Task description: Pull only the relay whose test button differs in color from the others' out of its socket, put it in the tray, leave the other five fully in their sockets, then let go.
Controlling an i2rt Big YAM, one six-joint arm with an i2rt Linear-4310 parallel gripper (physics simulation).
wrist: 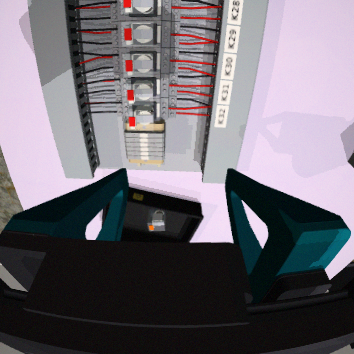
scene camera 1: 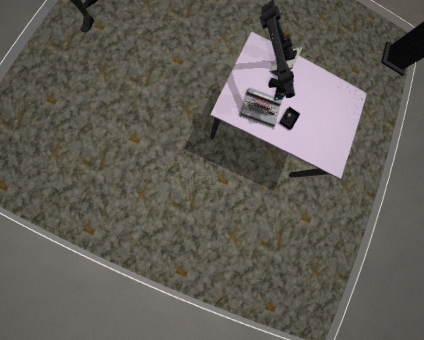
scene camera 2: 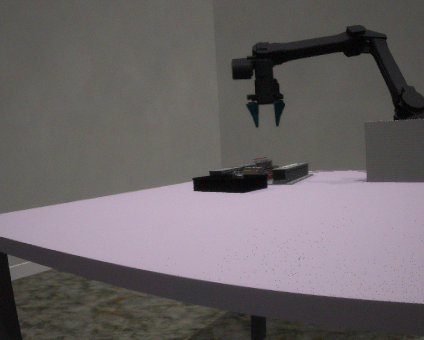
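Pixels of known places: gripper, fingertip midpoint: [wrist: 176,176] [scene camera 1: 275,96] [scene camera 2: 267,127]; arm's base, link origin: [scene camera 1: 288,56] [scene camera 2: 414,143].
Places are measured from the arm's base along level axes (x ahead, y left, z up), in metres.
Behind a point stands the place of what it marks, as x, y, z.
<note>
A relay with an orange test button [wrist: 157,221] @(0.449, 0.194, -0.056) lies inside the black tray [wrist: 196,223] @(0.383, 0.200, -0.066) [scene camera 1: 284,123] @(0.536, 0.194, -0.068) [scene camera 2: 227,185] @(0.438, 0.285, -0.082). In the wrist view several relays with red test buttons, such as one relay [wrist: 143,64] @(0.485, -0.039, -0.032) and another [wrist: 144,33] @(0.486, -0.066, -0.032), sit in a row in the sockets of the panel; the row runs out of the top of the view. My gripper [wrist: 176,176] @(0.447, 0.008, 0.067) [scene camera 2: 267,126] @(0.447, 0.008, 0.067) is open and empty, high above the table near the tray end of the panel. In scene camera 1 the arm partly hides the gripper, and the relays are too small to tell apart.
The grey panel [scene camera 1: 269,120] [wrist: 187,167] @(0.414, 0.110, -0.097) has wire ducts on both sides, red and black wires, and labels K28 to K32. A terminal block [wrist: 145,145] @(0.477, 0.056, -0.053) sits at the end of the relay row. The arm's pale base [scene camera 2: 392,152] @(0.059, 0.056, -0.021) stands on the pink table [scene camera 1: 320,120] @(0.333, 0.503, -0.100) [scene camera 2: 165,225] @(0.322, 0.676, -0.100).
</note>
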